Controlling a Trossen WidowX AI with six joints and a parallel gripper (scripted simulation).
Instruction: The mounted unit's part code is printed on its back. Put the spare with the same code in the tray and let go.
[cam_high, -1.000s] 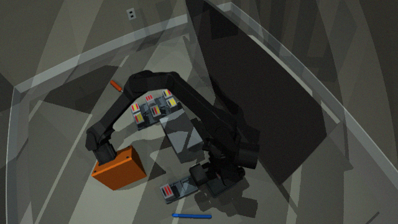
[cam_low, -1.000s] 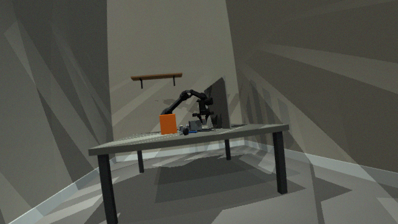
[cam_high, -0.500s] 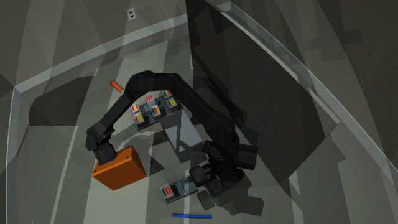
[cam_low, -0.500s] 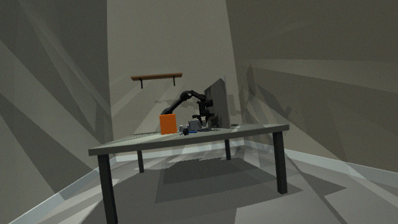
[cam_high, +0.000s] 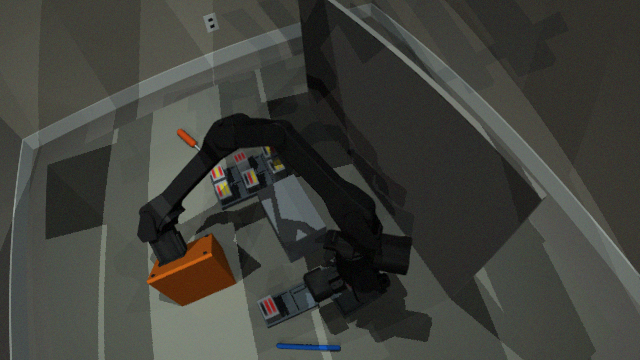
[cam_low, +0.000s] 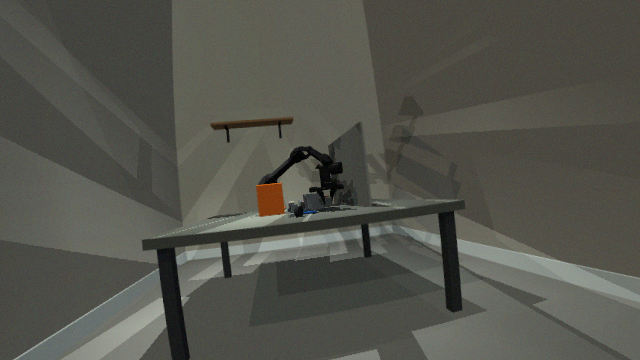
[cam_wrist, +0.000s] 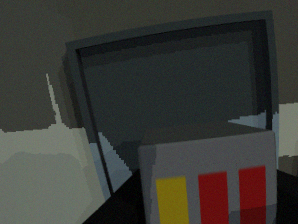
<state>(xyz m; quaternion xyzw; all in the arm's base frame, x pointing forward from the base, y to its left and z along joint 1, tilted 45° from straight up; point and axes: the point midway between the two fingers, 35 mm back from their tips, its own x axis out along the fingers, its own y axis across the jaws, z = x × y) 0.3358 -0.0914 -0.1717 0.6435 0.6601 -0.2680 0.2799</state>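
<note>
The dark grey tray lies 3 cm below my gripper tip. The rest, counted from my gripper tip: grey mounted unit (5 cm behind, 20 cm to the left, 2 cm above); blue pen (15 cm behind, 9 cm to the right, 3 cm below).
</note>
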